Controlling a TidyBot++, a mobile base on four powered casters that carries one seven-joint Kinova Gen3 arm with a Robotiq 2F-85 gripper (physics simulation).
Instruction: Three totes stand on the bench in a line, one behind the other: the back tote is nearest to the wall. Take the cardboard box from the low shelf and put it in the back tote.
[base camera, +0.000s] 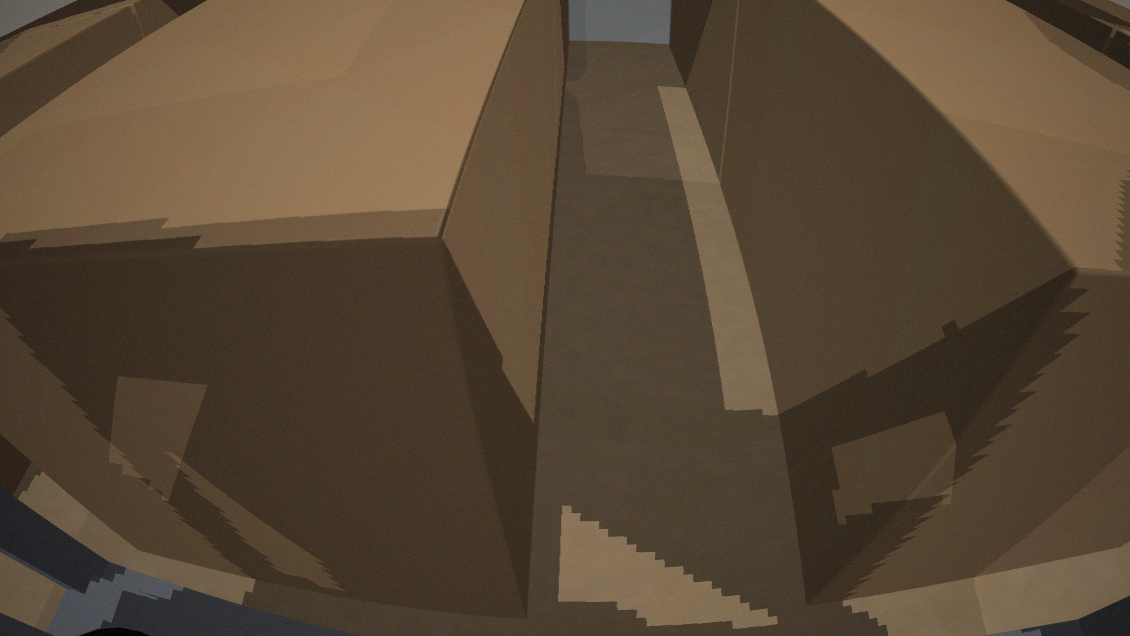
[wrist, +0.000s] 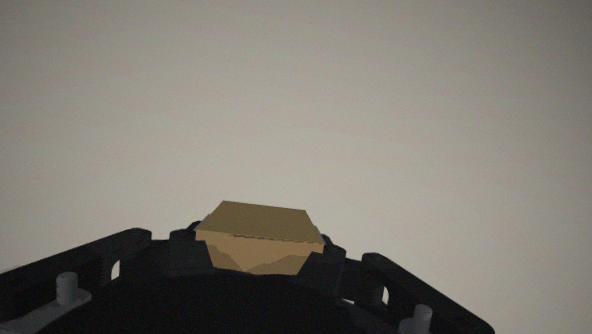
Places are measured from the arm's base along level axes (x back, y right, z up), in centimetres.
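Where they show: gripper, between the fingertips: (wrist: 261, 235).
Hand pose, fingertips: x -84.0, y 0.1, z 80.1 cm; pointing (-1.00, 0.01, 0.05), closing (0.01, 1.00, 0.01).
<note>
After its pixels a point has its place.
The cardboard box (wrist: 265, 222) {x -80.3, y 0.2, z 81.8 cm} is tan and shows at the lower middle of the wrist view, with its top face and one side visible. My gripper (wrist: 261, 235) {x -84.0, y 0.1, z 80.1 cm} is shut on it, with one black finger at the box's left side and the other at its right. Behind and above the box, the wrist view shows a plain, pale grey-beige surface. The three totes, the bench and the low shelf cannot be made out in either view.
In the base camera view a large brown box-like block (base camera: 237, 331) {x -20.7, y -10.2, z -16.2 cm} stands at the left and another (base camera: 861, 205) {x -35.5, y 12.7, z -21.1 cm} at the right, both very close. A narrow gap runs between them over a brown floor (base camera: 632, 316) {x -46.1, y 1.9, z -40.3 cm} with lighter patches, back to a pale grey-blue surface (base camera: 620, 19) {x -112.1, y 1.0, z -35.9 cm}.
</note>
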